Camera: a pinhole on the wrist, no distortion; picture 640 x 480 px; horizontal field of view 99.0 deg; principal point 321.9 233.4 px. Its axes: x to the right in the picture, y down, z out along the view. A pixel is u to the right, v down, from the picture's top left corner.
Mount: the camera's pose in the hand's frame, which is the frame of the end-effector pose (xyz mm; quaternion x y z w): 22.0 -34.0 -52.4 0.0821 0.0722 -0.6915 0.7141
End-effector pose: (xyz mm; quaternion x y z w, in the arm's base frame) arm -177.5 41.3 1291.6 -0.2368 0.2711 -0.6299 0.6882
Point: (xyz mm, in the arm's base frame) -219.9 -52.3 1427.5
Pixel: 454 343
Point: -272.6 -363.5 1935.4
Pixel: 515 388
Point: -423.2 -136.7 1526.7
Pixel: outside the picture
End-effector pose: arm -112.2 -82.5 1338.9 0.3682 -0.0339 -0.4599 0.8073
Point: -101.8 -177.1 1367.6
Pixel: 189 359
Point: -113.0 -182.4 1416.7
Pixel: 167 300
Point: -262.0 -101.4 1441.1
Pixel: 278 67
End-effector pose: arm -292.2 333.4 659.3 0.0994 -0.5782 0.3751 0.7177
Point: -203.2 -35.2 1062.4
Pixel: 544 359
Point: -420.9 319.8 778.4
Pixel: 145 358
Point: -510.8 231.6 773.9
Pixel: 192 267
